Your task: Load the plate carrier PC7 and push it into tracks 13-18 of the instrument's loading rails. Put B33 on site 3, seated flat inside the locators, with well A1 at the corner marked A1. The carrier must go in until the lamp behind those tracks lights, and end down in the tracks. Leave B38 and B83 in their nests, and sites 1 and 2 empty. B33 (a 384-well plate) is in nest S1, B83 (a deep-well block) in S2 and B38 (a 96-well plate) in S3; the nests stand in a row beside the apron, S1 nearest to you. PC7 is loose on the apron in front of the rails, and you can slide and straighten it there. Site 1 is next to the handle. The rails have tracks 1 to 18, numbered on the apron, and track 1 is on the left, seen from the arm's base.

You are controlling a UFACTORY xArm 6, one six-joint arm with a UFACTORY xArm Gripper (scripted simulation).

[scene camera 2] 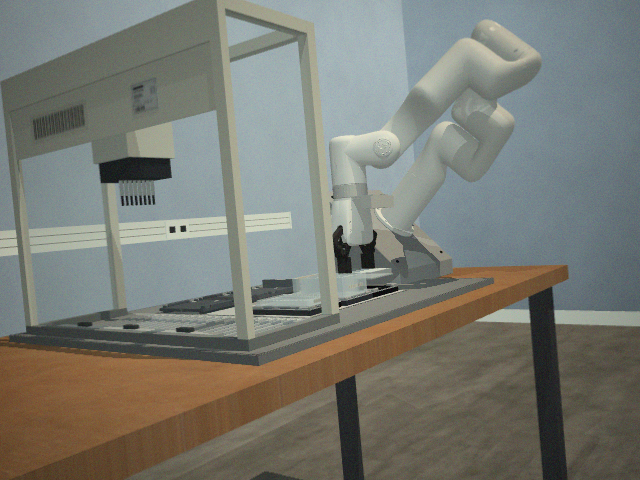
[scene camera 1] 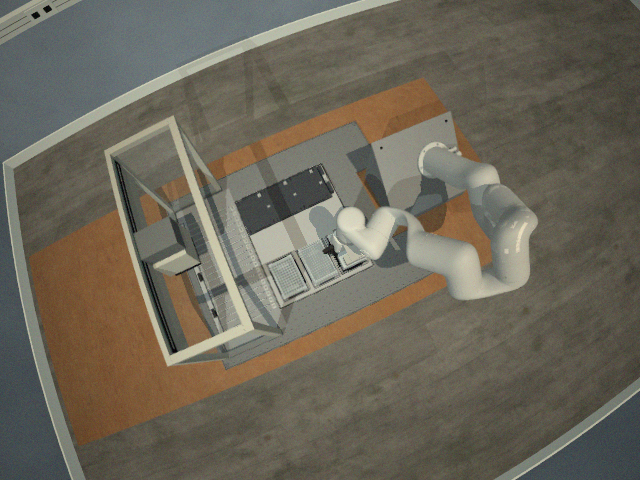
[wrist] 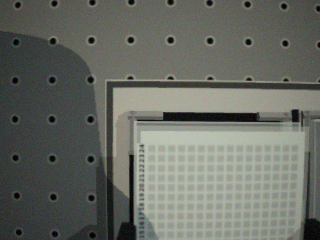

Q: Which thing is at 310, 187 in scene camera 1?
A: A plate carrier PC7.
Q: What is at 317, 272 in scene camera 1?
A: A deep-well block B83.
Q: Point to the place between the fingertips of my gripper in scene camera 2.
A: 357, 273
